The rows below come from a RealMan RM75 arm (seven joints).
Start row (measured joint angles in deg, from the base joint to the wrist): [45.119, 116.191, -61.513, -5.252, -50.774, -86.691, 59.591]
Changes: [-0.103, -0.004, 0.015, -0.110, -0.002, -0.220, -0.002]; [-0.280, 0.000, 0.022, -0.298, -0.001, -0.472, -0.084]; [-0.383, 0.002, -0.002, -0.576, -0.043, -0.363, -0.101]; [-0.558, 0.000, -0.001, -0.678, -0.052, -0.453, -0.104]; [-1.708, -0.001, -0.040, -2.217, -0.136, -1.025, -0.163]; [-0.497, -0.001, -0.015, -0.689, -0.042, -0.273, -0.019]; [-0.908, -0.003, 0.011, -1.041, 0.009, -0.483, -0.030]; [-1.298, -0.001, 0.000, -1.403, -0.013, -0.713, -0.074]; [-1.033, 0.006, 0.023, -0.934, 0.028, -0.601, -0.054]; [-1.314, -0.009, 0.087, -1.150, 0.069, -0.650, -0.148]
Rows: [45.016, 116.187, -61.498, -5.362, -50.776, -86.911, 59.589]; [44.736, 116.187, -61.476, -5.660, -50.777, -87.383, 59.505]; [44.353, 116.189, -61.478, -6.236, -50.820, -87.746, 59.404]; [43.795, 116.189, -61.479, -6.914, -50.872, -88.199, 59.300]; [42.087, 116.188, -61.519, -9.131, -51.008, -89.224, 59.137]; [41.590, 116.187, -61.534, -9.820, -51.050, -89.497, 59.118]; [40.682, 116.184, -61.523, -10.861, -51.041, -89.980, 59.088]; [39.384, 116.183, -61.523, -12.264, -51.054, -90.693, 59.014]; [38.351, 116.189, -61.500, -13.198, -51.026, -91.294, 58.960]; [37.037, 116.180, -61.413, -14.348, -50.957, -91.944, 58.812]
